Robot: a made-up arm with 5 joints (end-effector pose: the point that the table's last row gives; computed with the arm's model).
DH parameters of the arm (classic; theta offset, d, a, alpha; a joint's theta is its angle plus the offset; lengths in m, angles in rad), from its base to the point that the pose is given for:
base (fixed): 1.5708 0.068 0 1.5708
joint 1: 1.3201 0 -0.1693 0
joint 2: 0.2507 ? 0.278 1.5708
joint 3: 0 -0.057 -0.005 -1.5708
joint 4: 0 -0.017 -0.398 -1.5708
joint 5: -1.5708 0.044 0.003 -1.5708
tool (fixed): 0 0.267 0 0
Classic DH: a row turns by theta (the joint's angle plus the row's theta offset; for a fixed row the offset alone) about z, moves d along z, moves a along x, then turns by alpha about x.
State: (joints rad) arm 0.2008 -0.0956 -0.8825 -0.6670 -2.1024
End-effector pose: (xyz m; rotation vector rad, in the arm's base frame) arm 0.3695 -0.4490 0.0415 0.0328 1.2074 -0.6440
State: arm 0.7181 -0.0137 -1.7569 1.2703 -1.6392
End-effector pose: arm 0.0491 -0.0310 0.5534 0.4463 -0.5347 1.1583
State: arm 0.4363 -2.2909 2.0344 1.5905 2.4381
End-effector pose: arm -0.0204 0.3268 -0.7507 -2.4633 -1.6162 -0.6807
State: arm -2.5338 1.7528 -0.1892 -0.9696 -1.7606
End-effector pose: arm 0.2094 -0.3084 0.6202 -1.1715 1.0542 -1.4521
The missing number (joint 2, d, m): -0.073
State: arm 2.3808 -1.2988 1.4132 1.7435 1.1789
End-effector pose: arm -0.1122 -0.2188 0.6217 1.2591 1.1021 -1.4718
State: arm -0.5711 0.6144 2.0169 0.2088 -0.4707
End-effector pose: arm -0.2742 -0.2016 0.2055 0.2144 2.4818 -0.1378
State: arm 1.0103 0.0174 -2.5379 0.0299 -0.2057
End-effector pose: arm -0.0249 -0.2923 0.0789 0.5101 -2.1007 -1.1419
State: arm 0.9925 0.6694 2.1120 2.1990 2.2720
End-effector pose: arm 0.2931 -0.2413 0.3409 -0.0343 1.1428 -1.1531
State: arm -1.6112 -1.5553 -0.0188 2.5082 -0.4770
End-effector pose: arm 0.0334 -0.2461 -0.2611 -0.6474 0.4778 -0.1514
